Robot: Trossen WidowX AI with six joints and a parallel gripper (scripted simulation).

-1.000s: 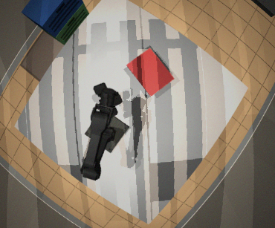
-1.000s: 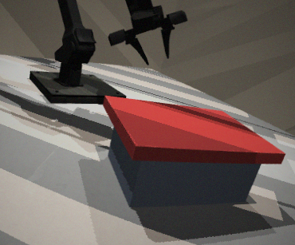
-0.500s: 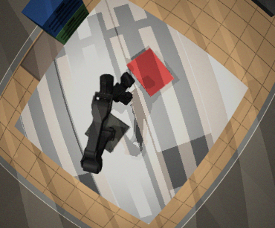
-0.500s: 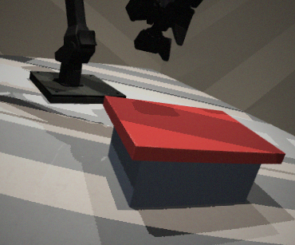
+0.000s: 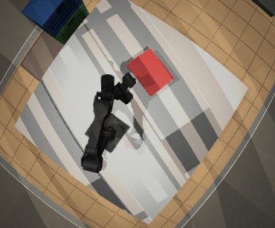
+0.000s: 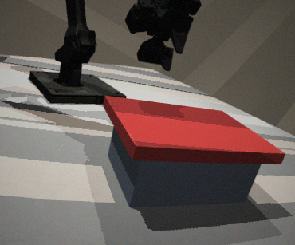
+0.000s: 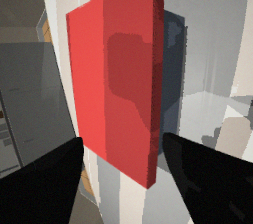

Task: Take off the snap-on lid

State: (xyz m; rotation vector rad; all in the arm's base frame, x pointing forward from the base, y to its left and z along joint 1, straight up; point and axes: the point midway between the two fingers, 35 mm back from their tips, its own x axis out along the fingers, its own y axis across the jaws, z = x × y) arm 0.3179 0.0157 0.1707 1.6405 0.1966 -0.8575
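The red lid lies 11 cm ahead of my gripper tip, 8 cm below it and 6 cm to the right of it. Round my gripper tip: blue-grey storage box: 12 cm below, 11 cm ahead, 6 cm to the right.
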